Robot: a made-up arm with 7 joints. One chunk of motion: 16 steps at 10 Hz.
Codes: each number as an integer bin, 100 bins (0 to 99) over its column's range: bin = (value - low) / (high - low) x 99, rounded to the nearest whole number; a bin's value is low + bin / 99 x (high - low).
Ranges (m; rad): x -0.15..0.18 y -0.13..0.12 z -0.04..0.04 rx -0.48..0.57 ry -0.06..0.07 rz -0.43..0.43
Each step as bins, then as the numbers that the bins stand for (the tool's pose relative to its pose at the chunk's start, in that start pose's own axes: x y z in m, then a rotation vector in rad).
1 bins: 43 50 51 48 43 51
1 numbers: -0.0067 -0.0037 0.0012 0.0291 -0.0035 0.0130
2 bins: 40 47 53 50 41 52
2 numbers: -0.0167 -0.0113 0.0028 0.0503 -0.0062 0.0217
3 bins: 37 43 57 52 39 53
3 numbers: -0.0267 -0.0214 0.0061 0.0715 -0.0088 0.0304
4 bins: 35 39 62 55 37 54
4 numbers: -0.0333 -0.0315 0.0101 0.1033 -0.0114 0.0391
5 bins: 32 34 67 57 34 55
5 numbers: -0.0433 -0.0441 0.0141 0.1245 -0.0154 0.0478
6 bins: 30 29 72 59 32 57
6 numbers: -0.0500 -0.0568 0.0182 0.1458 -0.0180 0.0652
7 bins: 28 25 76 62 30 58
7 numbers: -0.0567 -0.0669 0.0214 0.1776 -0.0206 0.0738
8 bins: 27 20 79 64 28 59
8 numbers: -0.0600 -0.0795 0.0238 0.1988 -0.0232 0.0825
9 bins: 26 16 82 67 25 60
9 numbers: -0.0633 -0.0896 0.0263 0.2306 -0.0272 0.0912
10 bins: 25 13 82 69 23 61
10 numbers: -0.0667 -0.0972 0.0263 0.2518 -0.0298 0.0999
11 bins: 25 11 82 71 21 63
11 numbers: -0.0667 -0.1022 0.0263 0.2730 -0.0324 0.1173
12 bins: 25 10 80 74 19 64
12 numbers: -0.0667 -0.1047 0.0246 0.3048 -0.0351 0.1260
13 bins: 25 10 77 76 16 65
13 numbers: -0.0667 -0.1047 0.0222 0.3261 -0.0390 0.1346
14 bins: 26 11 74 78 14 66
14 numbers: -0.0633 -0.1022 0.0198 0.3473 -0.0416 0.1433
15 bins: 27 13 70 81 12 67
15 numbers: -0.0600 -0.0972 0.0166 0.3791 -0.0442 0.1520
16 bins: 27 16 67 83 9 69
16 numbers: -0.0600 -0.0896 0.0141 0.4003 -0.0482 0.1694
